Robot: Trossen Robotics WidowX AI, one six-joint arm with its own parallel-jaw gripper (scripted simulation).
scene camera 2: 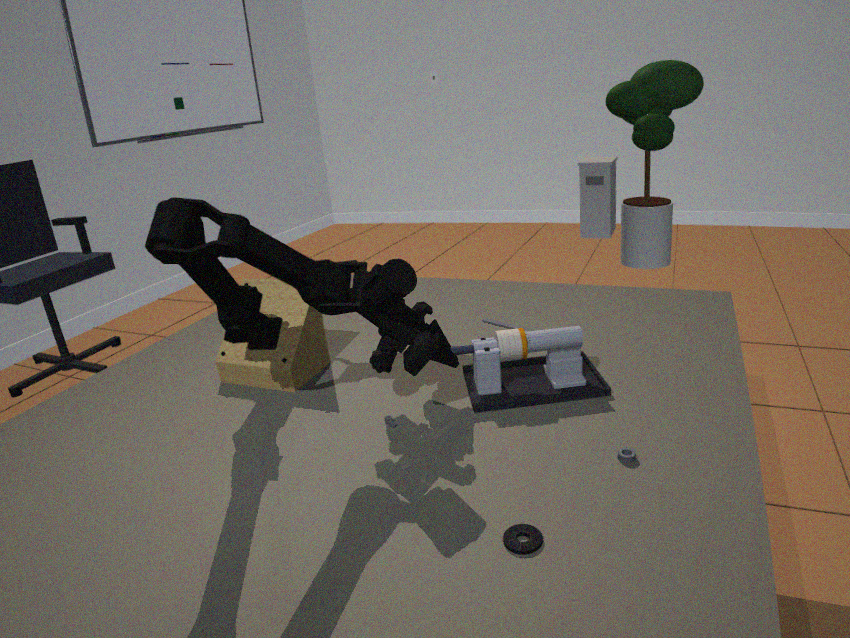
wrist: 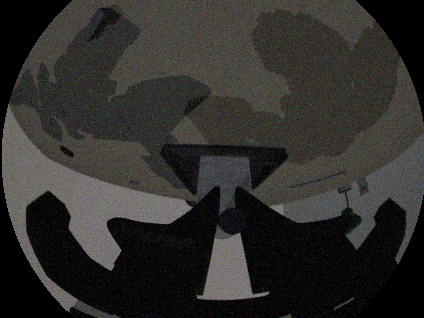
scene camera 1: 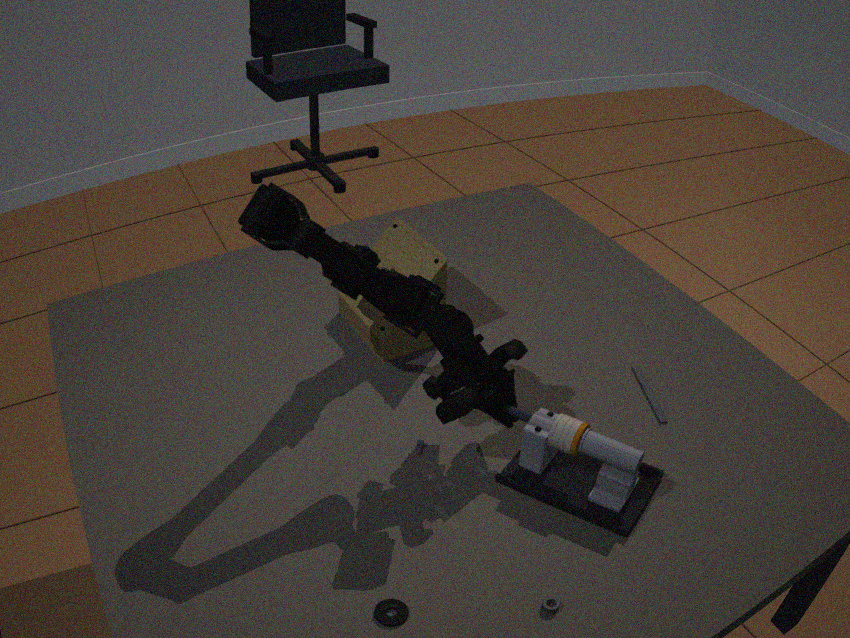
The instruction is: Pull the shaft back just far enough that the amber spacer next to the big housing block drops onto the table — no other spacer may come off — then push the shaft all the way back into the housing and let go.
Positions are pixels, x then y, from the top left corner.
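Gripper visible in scene camera 2 [457, 363], scene camera 1 and the wrist view. For the gripper, [scene camera 1: 500, 389] and [wrist: 256, 260] are the same spot.
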